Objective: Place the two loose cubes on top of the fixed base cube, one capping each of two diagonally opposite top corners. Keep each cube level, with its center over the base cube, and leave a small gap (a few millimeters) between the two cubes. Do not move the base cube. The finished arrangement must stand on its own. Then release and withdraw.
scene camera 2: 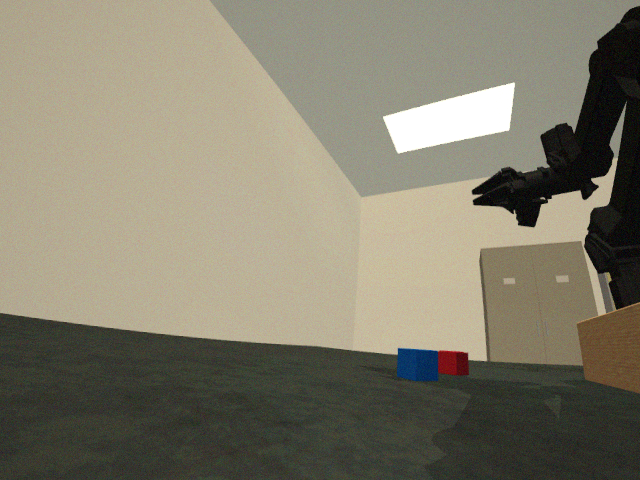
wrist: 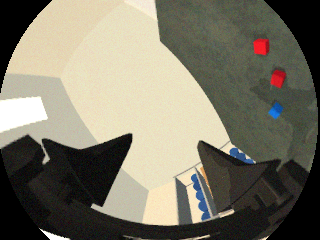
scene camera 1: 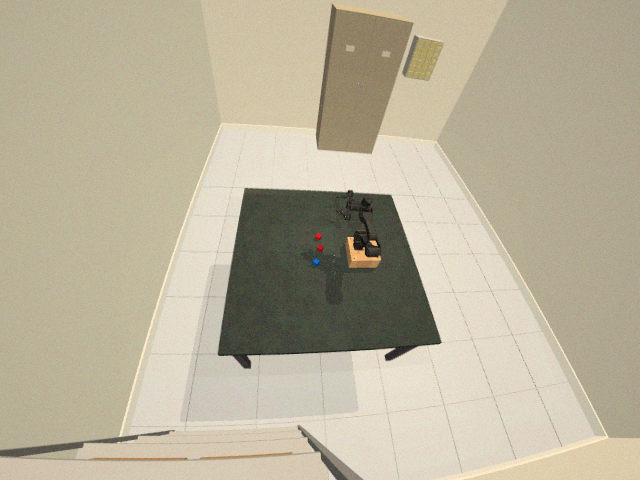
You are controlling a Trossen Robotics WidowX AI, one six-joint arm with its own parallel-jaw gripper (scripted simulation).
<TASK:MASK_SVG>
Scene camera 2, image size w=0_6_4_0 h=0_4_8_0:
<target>gripper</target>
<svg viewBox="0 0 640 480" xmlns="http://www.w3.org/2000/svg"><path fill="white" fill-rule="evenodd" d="M472 190L473 195L481 195L479 198L473 199L474 205L501 206L514 214L515 210L518 225L535 227L541 204L548 203L547 200L552 199L552 195L555 196L557 194L557 182L554 170L551 167L537 167L537 170L526 173L516 172L511 167L505 167L501 169L501 172L497 172Z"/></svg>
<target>blue cube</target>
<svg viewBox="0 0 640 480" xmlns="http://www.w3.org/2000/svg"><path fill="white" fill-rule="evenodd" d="M398 348L397 377L421 382L438 381L438 351Z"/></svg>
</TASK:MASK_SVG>
